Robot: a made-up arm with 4 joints. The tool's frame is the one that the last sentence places.
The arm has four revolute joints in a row. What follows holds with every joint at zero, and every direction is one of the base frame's.
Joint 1 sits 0.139 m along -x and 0.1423 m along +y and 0.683 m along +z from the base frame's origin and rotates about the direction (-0.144, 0.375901, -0.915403).
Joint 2 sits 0.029 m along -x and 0.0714 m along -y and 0.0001 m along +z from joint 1 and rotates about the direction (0.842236, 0.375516, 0.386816).
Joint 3 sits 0.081 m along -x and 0.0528 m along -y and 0.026 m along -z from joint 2 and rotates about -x.
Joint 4 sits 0.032 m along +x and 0.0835 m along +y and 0.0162 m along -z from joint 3 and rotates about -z.
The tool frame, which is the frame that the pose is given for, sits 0.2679 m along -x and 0.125 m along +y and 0.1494 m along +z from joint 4; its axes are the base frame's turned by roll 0, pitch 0 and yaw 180 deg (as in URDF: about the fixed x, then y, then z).
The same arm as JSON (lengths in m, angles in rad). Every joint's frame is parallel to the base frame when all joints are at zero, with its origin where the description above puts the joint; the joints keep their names.
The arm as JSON. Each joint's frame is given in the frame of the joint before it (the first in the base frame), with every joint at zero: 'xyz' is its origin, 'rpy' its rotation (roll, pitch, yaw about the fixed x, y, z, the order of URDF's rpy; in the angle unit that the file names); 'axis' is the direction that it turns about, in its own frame. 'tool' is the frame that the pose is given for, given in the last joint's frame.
{"units": {"length": "m", "angle": "rad"}, "joints": [
  {"name": "joint 1", "type": "revolute", "origin": {"xyz": [-0.139, 0.1423, 0.683], "rpy": [0.0, 0.0, 0.0]}, "axis": [-0.144, 0.375901, -0.915403]},
  {"name": "joint 2", "type": "revolute", "origin": {"xyz": [-0.029, -0.0714, 0.0001], "rpy": [0.0, 0.0, 0.0]}, "axis": [0.842236, 0.375516, 0.386816]},
  {"name": "joint 3", "type": "revolute", "origin": {"xyz": [-0.081, -0.0528, -0.026], "rpy": [0.0, 0.0, 0.0]}, "axis": [-1.0, 0.0, 0.0]},
  {"name": "joint 4", "type": "revolute", "origin": {"xyz": [0.032, 0.0835, -0.0162], "rpy": [0.0, 0.0, 0.0]}, "axis": [0.0, 0.0, -1.0]}
], "tool": {"origin": {"xyz": [-0.2679, 0.125, 0.1494], "rpy": [0.0, 0.0, 3.1416]}}}

